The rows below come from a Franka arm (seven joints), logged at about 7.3 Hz.
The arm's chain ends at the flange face. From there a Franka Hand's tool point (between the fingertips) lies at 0.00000 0.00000 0.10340 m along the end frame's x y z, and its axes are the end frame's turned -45 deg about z.
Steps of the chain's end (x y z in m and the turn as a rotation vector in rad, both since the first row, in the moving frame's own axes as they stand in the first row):
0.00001, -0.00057, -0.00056, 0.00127, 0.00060, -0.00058
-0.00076, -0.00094, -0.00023, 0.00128, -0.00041, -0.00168
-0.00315, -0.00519, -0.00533, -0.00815, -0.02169, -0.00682
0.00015, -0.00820, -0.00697, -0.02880, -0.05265, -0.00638
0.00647, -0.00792, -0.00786, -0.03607, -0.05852, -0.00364
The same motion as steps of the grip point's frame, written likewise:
0.00055, -0.00045, -0.00056, 0.00047, 0.00132, -0.00058
0.00019, -0.00133, -0.00023, 0.00120, 0.00062, -0.00168
-0.00074, -0.00688, -0.00536, 0.00957, -0.02110, -0.00682
-0.00005, -0.00742, -0.00716, 0.01686, -0.05759, -0.00638
0.00326, -0.00265, -0.00810, 0.01587, -0.06689, -0.00364

